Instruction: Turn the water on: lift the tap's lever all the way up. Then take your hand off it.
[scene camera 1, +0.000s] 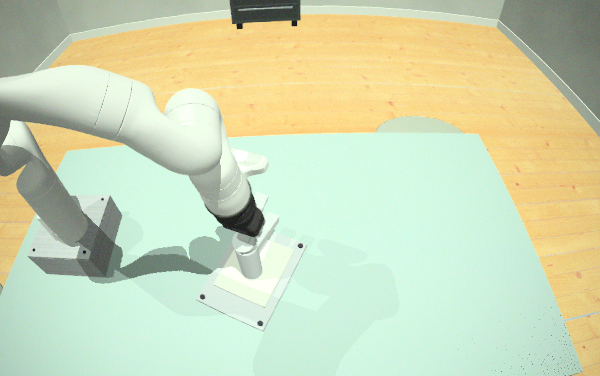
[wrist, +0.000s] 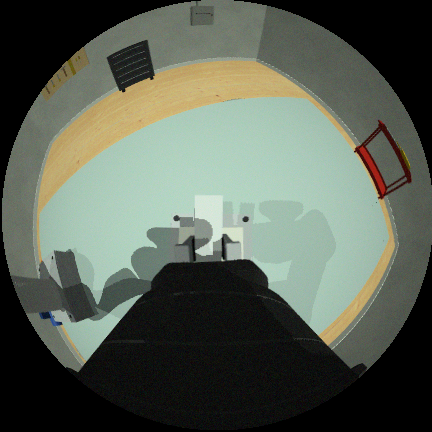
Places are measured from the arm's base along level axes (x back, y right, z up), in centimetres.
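Pixels of known places: gripper, fingertip midpoint: (scene camera 1: 254, 222) (wrist: 208, 243); arm's base, link origin: (scene camera 1: 72, 229) (wrist: 54, 294).
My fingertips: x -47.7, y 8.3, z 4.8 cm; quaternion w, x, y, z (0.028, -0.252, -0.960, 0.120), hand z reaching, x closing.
Note:
Ahead of a thing's pixels: the offset from my fingertips to its top centre. "pt": to the spot under its first point. Level surfaces: height alone.
The tap's grey round column @[pt dx +2.1, dy +6.3, dz -6.2 cm] (scene camera 1: 251, 265) stands on a pale plate @[pt dx -4.2, dy +7.3, dz -13.4 cm] (scene camera 1: 283, 280) (wrist: 248, 235) with dark screws at its corners. A pale flat bar (scene camera 1: 271, 226) (wrist: 210, 212) reaches out past the plate's edge; I cannot tell whether this is the spout or the lever. My gripper (scene camera 1: 253, 239) (wrist: 208, 243) is at the top of the tap, its fingers on either side of a pale part. It is shut on the lever. The black gripper body hides most of the lever, and its exact tilt cannot be told.
The robot's grey base block (scene camera 1: 105, 240) (wrist: 75, 285) stands to the left on the green table top @[dz -14.2 cm] (scene camera 1: 425, 210) (wrist: 280, 150). A white rounded object (scene camera 1: 254, 163) lies behind the wrist. A black cabinet (scene camera 1: 265, 11) (wrist: 131, 66) and a red-framed object (wrist: 372, 172) stand farther off.

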